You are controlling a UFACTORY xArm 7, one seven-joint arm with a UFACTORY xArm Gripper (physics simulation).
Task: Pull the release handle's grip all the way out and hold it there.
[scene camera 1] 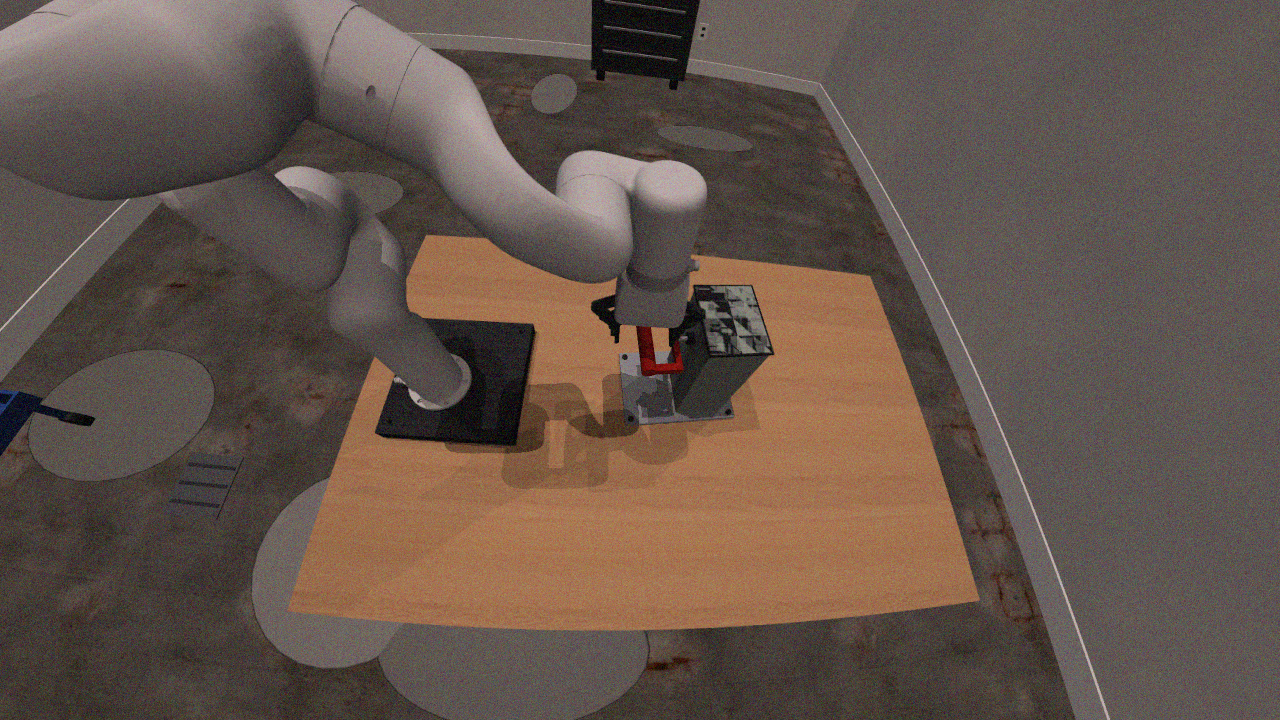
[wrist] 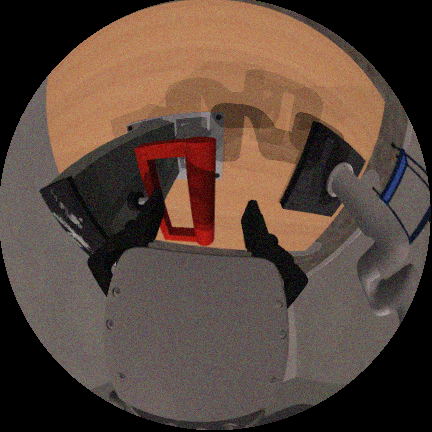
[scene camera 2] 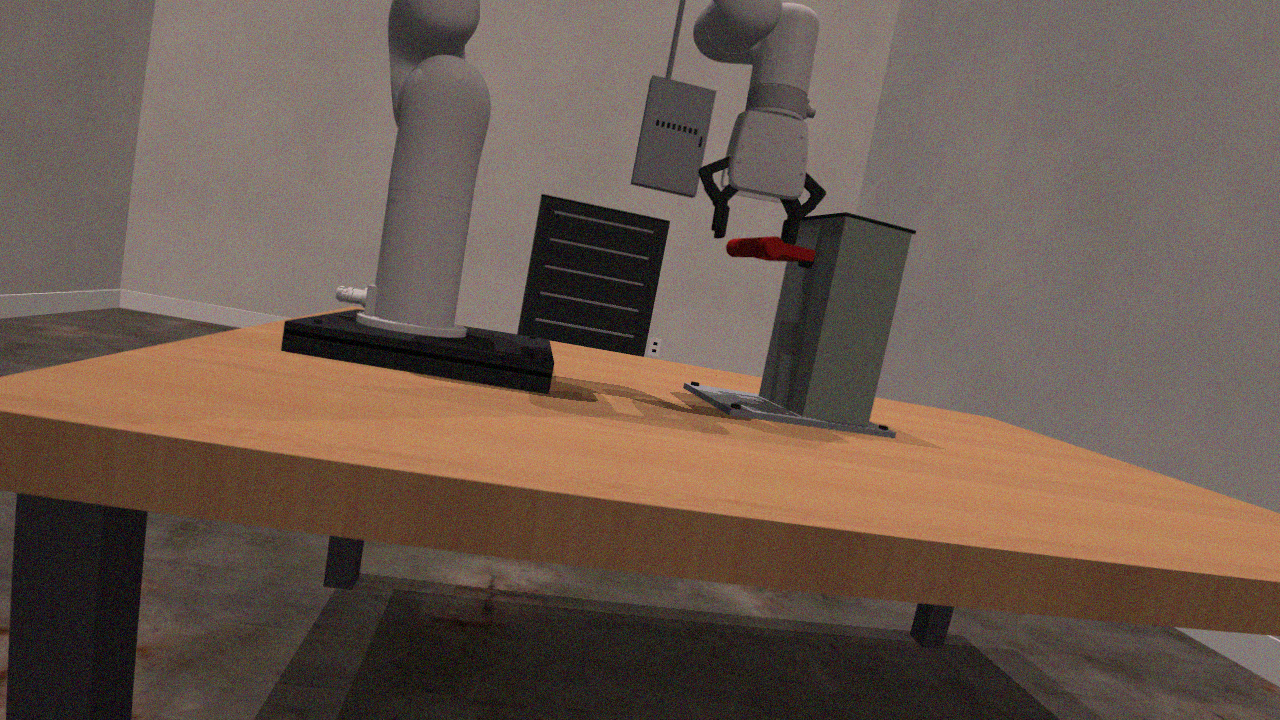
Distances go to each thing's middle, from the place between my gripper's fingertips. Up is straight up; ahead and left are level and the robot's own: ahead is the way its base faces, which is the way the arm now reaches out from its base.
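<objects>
The grey base plate (wrist: 207, 123) is 210 mm below my hand, and it lies 100 mm ahead of my hand and 10 mm to the left of it.
</objects>
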